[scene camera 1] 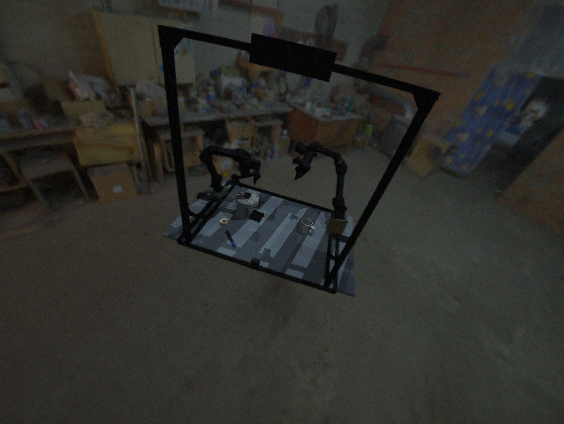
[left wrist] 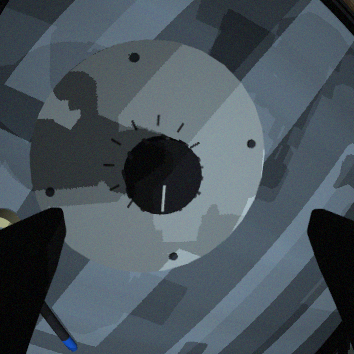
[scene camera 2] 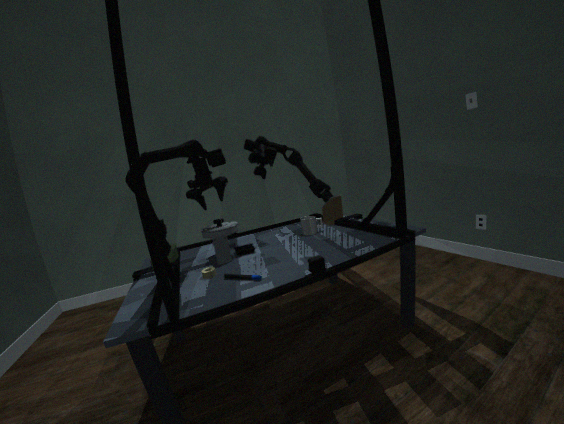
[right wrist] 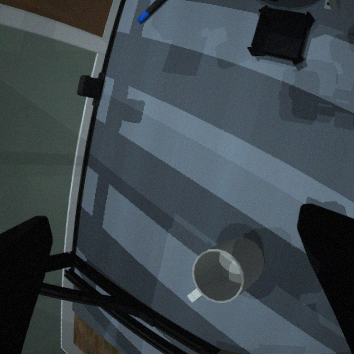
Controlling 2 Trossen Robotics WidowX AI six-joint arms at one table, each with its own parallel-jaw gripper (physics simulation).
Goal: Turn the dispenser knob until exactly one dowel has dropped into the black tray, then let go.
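Frame: origin at the left arm's base, x ahead, y left, z up, level; centimetres.
Seen in the pictures: left gripper, between the fingertips: [scene camera 1: 247, 186] [left wrist: 190, 222] [scene camera 2: 214, 205]; right gripper, between the fingertips: [scene camera 1: 296, 179] [scene camera 2: 267, 172] [right wrist: 175, 224]; left arm's base, origin of its link: [scene camera 1: 218, 188]; right arm's base, origin of its link: [scene camera 1: 339, 219] [scene camera 2: 330, 201].
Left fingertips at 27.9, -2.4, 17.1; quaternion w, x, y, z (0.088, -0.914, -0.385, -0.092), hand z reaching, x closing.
Pixels of each thing's top centre, then the offset from my left fingertips to it, as dx, dy, dz. "pt": a spot on its surface instead.
- black tray, centre of its top: [right wrist: 279, 32] [scene camera 2: 244, 247] [scene camera 1: 256, 214] +9.4, +1.9, -21.5
- white mug, a spot on its surface: [right wrist: 251, 260] pt +39.9, +16.0, -19.1
- yellowish ring, centre of its top: [scene camera 2: 208, 269] [scene camera 1: 224, 221] -3.5, -18.7, -21.4
- blue-tipped black marker, centre of its top: [left wrist: 50, 323] [scene camera 2: 242, 274] [scene camera 1: 230, 237] +9.3, -26.7, -22.3
The dispenser [scene camera 1: 242, 212] [scene camera 2: 223, 251] [left wrist: 215, 115] is a pale round-topped stand. Its black knob [scene camera 1: 247, 195] [scene camera 2: 218, 222] [left wrist: 160, 162] has a white line, pointing to the bottom of the left wrist view, and tick marks around it. The black tray [scene camera 1: 256, 215] [scene camera 2: 245, 249] [right wrist: 281, 35] sits beside the dispenser's foot; no dowel shows in it. My left gripper [scene camera 1: 246, 181] [scene camera 2: 213, 204] [left wrist: 190, 222] is open above the knob, apart from it, one finger to each side in the left wrist view. My right gripper [scene camera 1: 298, 178] [scene camera 2: 260, 176] [right wrist: 175, 224] is open and empty, high above the table.
A white mug [scene camera 1: 305, 228] [scene camera 2: 309, 226] [right wrist: 251, 260] stands at the right, near a brown block [scene camera 1: 337, 226] [scene camera 2: 332, 210]. A yellowish ring [scene camera 1: 221, 221] [scene camera 2: 204, 273] and a blue-tipped black marker [scene camera 1: 230, 238] [scene camera 2: 241, 277] [left wrist: 56, 320] [right wrist: 151, 11] lie in front of the dispenser. A black frame surrounds the table.
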